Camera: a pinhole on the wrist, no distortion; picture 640 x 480 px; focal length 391.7 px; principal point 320.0 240.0 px. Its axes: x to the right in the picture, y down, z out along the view. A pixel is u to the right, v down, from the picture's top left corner.
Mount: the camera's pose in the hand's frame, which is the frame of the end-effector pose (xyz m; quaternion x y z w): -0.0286 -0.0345 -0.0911 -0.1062 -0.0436 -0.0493 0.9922
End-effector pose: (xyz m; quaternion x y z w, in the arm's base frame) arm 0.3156 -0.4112 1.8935 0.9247 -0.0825 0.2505 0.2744
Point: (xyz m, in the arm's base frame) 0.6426 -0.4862 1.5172
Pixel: 472.1 22.2
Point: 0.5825 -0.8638 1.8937
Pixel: 541.0 448.7
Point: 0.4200 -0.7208 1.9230
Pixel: outside the picture
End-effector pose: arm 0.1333 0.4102 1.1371 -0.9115 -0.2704 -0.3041 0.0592
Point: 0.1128 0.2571 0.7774
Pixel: 61.8 274.8
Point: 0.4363 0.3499 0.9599
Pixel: 429.6 395.4
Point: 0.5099 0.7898 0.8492
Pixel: 565.0 101.4
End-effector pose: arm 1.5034 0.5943 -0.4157 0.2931 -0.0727 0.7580 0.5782
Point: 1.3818 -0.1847 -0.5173
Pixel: outside the picture
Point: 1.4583 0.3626 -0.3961
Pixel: 84.9 398.1
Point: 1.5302 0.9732 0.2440
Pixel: outside the picture
